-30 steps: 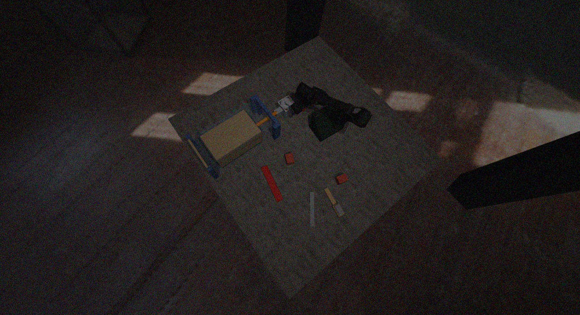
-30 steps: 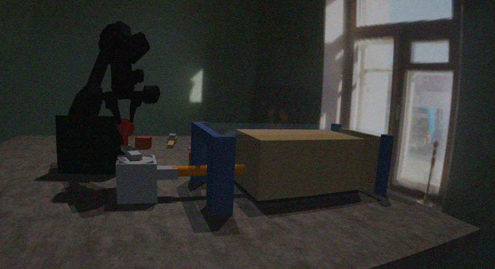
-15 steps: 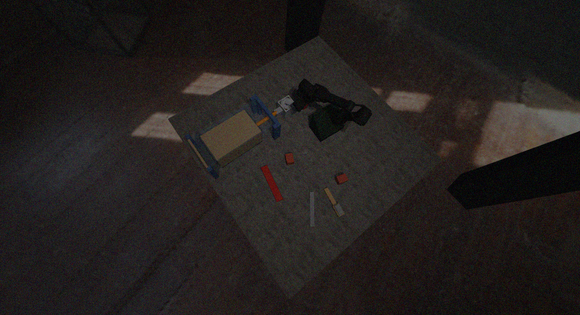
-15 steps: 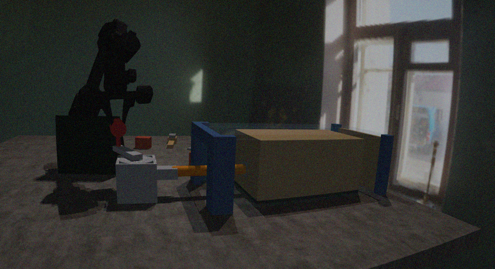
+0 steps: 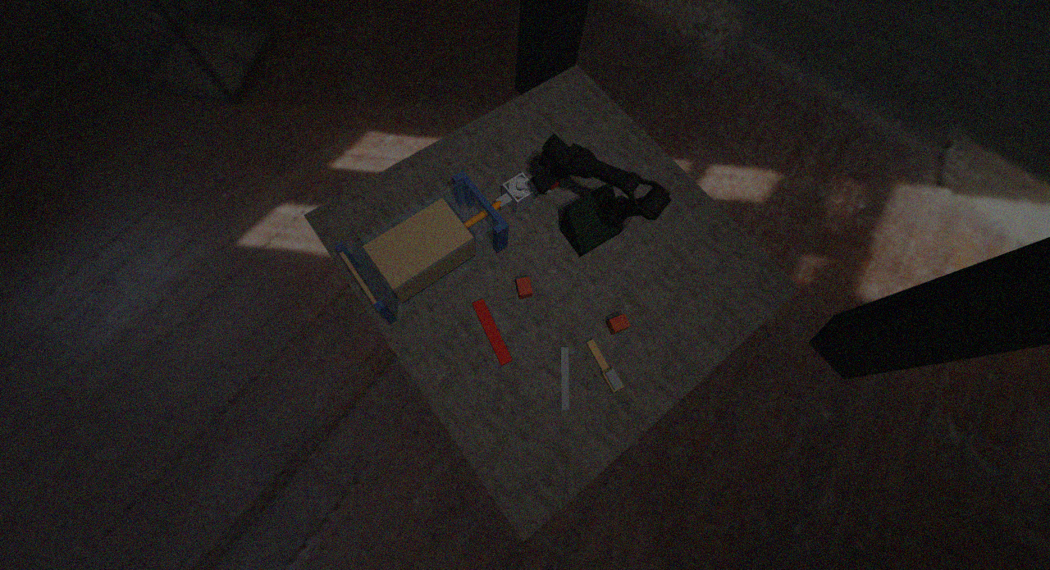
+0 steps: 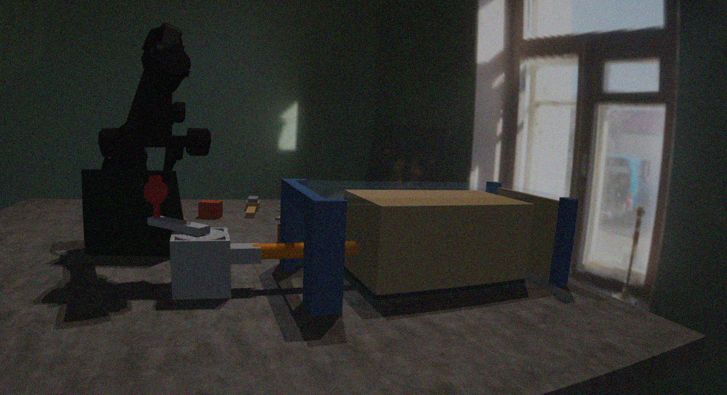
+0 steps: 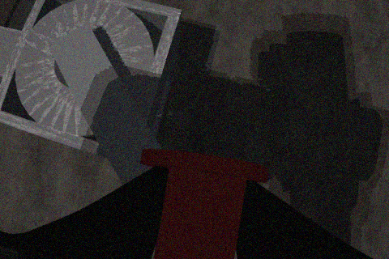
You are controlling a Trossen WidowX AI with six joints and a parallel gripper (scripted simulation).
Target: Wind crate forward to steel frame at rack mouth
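The crank handle lies 3 cm ahead of my gripper tip, 1 cm to the right of it and 5 cm below it. Round my gripper tip: blue frame (23 cm ahead, 5 cm to the right, 4 cm below); grey winch (6 cm ahead, 6 cm to the right, 12 cm below); red knob (2 cm to the left, 2 cm below).
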